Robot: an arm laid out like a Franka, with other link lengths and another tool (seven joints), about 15 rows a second.
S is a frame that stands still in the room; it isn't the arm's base.
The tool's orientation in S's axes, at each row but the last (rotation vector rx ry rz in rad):
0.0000 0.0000 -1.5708
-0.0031 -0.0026 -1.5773
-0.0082 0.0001 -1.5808
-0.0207 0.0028 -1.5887
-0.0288 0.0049 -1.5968
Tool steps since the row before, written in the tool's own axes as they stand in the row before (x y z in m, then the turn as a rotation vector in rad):
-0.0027 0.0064 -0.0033 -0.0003 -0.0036 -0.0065
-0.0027 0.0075 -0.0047 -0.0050 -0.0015 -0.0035
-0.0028 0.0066 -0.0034 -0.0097 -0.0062 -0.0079
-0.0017 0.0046 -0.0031 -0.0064 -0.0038 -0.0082
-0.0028 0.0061 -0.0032 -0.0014 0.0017 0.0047
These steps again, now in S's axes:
0.0064 0.0027 -0.0033 -0.0036 0.0003 -0.0065
0.0075 0.0026 -0.0047 -0.0015 0.0050 -0.0035
0.0066 0.0027 -0.0034 -0.0061 0.0097 -0.0079
0.0046 0.0016 -0.0032 -0.0038 0.0064 -0.0082
0.0061 0.0026 -0.0034 0.0018 0.0014 0.0046

